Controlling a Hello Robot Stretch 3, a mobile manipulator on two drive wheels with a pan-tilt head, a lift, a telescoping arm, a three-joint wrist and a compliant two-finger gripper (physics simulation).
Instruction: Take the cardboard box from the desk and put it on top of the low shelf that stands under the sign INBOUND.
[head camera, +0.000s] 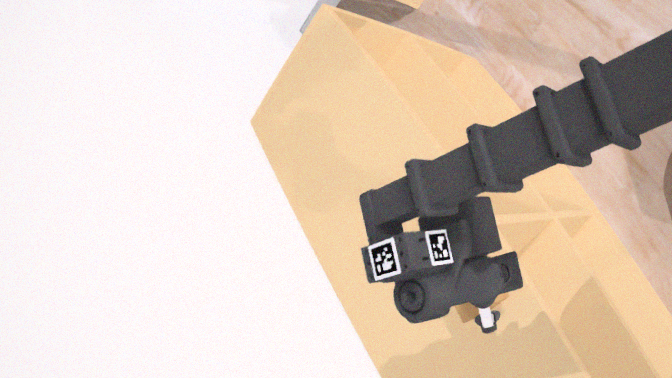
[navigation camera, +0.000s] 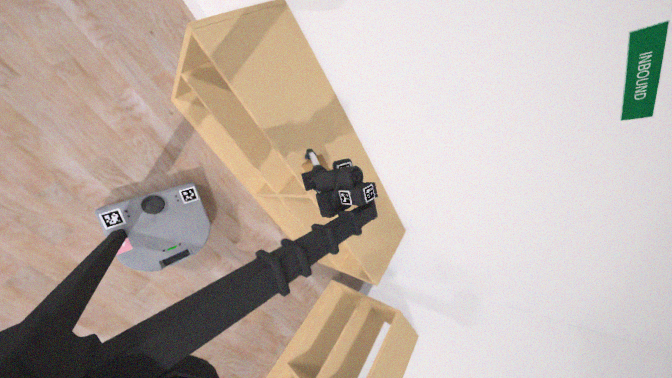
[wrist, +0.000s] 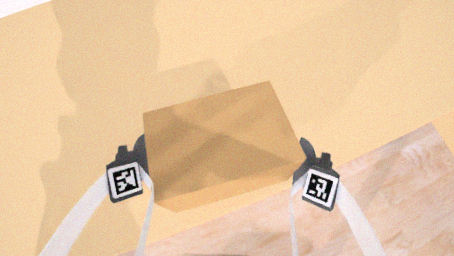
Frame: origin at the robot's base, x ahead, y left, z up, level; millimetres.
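Seen in the pictures: gripper, fingertip midpoint: (wrist: 223, 153); robot's base, link origin: (navigation camera: 153, 203).
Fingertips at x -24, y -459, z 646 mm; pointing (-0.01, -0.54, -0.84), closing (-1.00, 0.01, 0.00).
Note:
Offsets run from my fingertips to a thing's top centre. Level surfaces: height alone.
The brown cardboard box @[dx +2, dy +4, dz +56 mm] (wrist: 220, 140) (head camera: 467, 314) sits between the two fingertips of my gripper (wrist: 223, 153), which is shut on it. In the head and navigation views the wrist hides most of the box. The box is over the light wooden top of the low shelf @[dz -36 mm] (head camera: 300, 125) (navigation camera: 280, 65) (wrist: 350, 65), near its open front edge. Its shadow shows on the top beside it; the box appears slightly above the surface, though the gap is hard to judge. The green INBOUND sign @[dx +66, dy -354, dz +779 mm] (navigation camera: 644, 70) is on the wall behind this shelf. The desk does not show.
A second wooden shelf unit (navigation camera: 407, 334) stands beside the low shelf, past a narrow gap. The white wall (head camera: 125, 200) (navigation camera: 500, 200) runs along the shelf's back. My grey base (navigation camera: 187, 220) is on the wooden floor in front, and my dark arm (head camera: 520, 140) (navigation camera: 235, 285) reaches across the shelf.

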